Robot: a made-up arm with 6 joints. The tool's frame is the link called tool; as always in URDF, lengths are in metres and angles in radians. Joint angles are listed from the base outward.
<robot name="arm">
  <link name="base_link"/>
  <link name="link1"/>
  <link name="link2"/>
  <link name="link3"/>
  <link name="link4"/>
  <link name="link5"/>
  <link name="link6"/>
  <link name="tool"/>
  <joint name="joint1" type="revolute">
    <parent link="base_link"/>
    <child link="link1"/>
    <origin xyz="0.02 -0.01 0.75" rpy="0 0 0"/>
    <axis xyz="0 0 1"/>
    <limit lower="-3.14" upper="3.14"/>
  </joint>
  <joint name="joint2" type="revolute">
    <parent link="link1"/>
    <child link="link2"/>
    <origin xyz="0.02 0.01 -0.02" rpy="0 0 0"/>
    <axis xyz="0 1 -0.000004"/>
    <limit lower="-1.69" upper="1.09"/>
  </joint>
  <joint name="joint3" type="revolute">
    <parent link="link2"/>
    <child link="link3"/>
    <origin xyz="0.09 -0.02 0.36" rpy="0 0 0"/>
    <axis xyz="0 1 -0.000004"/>
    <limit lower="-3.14" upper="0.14"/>
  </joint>
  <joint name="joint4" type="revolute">
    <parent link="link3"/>
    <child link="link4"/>
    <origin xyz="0.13 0.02 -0.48" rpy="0 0 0"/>
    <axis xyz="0 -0.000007 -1"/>
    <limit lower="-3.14" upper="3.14"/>
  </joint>
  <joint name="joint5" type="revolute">
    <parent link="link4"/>
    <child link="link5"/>
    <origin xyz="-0.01 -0.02 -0.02" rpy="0 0 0"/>
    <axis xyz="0 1 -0.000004"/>
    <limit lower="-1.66" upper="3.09"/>
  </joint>
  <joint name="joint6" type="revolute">
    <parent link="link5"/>
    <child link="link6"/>
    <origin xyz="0.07 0.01 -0.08" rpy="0 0 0"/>
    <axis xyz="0 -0.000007 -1"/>
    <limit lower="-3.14" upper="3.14"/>
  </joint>
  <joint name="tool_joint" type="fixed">
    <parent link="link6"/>
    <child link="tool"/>
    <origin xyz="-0.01 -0.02 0.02" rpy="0 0 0"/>
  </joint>
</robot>
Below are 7 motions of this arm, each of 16 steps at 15 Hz.
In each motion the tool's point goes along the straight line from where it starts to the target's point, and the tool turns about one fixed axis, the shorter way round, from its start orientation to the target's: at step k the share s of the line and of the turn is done. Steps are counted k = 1, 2, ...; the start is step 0. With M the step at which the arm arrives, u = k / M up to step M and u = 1 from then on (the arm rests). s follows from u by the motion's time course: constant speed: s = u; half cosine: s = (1 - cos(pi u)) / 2; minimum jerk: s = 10 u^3 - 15 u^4 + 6 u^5.
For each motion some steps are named. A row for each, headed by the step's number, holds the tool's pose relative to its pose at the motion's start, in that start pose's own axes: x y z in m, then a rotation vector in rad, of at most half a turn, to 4 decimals.
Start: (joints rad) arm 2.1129 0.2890 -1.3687 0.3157 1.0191 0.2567
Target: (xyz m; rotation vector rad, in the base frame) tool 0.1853 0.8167 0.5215 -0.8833 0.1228 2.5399
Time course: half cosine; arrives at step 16
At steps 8, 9, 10, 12, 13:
8: 0.0540 -0.3203 -0.0812 -0.3203 0.3355 0.4231
9: 0.0645 -0.3828 -0.0971 -0.3828 0.4010 0.5056
10: 0.0746 -0.4429 -0.1123 -0.4428 0.4639 0.5850
12: 0.0921 -0.5468 -0.1387 -0.5468 0.5727 0.7222
13: 0.0989 -0.5866 -0.1488 -0.5866 0.6145 0.7748

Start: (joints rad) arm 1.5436 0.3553 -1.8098 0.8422 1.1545 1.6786
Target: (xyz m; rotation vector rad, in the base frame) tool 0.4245 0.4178 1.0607 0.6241 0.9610 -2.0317
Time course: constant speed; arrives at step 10
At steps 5, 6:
5: 0.1762 -0.0903 0.2069 0.4834 0.1421 -0.6727
6: 0.2115 -0.1084 0.2483 0.5801 0.1706 -0.8072

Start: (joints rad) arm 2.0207 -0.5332 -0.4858 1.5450 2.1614 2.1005
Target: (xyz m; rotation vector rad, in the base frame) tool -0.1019 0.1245 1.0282 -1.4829 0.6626 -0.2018
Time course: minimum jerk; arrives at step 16
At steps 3, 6, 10, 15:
3: 0.0082 -0.0091 -0.0051 0.0093 -0.0064 -0.0133
6: 0.0463 -0.0515 -0.0290 0.0527 -0.0359 -0.0752
10: 0.1219 -0.1356 -0.0764 0.1388 -0.0946 -0.1980
15: 0.1678 -0.1866 -0.1052 0.1911 -0.1302 -0.2726

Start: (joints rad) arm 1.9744 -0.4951 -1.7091 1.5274 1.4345 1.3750
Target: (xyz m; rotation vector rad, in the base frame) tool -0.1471 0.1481 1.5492 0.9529 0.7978 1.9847
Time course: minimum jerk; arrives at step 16
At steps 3, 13, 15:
3: -0.0044 -0.0020 -0.0004 -0.0299 -0.0067 0.0541
13: -0.0859 -0.0389 -0.0073 -0.5837 -0.1311 1.0544
15: -0.0901 -0.0408 -0.0077 -0.6122 -0.1375 1.1060

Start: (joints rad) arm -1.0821 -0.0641 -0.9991 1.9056 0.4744 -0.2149
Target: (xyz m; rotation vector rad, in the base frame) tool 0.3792 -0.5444 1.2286 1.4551 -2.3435 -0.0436
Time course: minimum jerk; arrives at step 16
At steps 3, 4, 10, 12, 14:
3: -0.0076 0.0144 0.0036 0.0775 0.0297 0.0208
4: -0.0161 0.0305 0.0077 0.1646 0.0630 0.0441
10: -0.1126 0.2137 0.0536 1.1522 0.4410 0.3089
12: -0.1393 0.2643 0.0663 1.4251 0.5455 0.3821
14: -0.1529 0.2900 0.0728 1.5641 0.5987 0.4193

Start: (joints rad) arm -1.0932 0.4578 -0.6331 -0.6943 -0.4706 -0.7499
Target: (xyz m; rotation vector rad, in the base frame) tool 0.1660 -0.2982 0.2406 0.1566 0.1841 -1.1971
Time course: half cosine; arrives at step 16
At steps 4, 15, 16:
4: -0.0210 0.0498 -0.0165 0.0437 0.1223 -0.2250
15: -0.1419 0.3368 -0.1114 0.2957 0.8268 -1.5213
16: -0.1433 0.3400 -0.1125 0.2986 0.8348 -1.5361

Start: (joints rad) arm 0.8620 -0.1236 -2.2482 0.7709 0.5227 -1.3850
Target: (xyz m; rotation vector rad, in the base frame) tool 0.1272 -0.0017 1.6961 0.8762 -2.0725 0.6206
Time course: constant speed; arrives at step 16
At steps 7, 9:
7: 0.0761 -0.0365 0.1090 -0.1467 -0.0338 -0.2335
9: 0.0979 -0.0469 0.1401 -0.1886 -0.0434 -0.3002

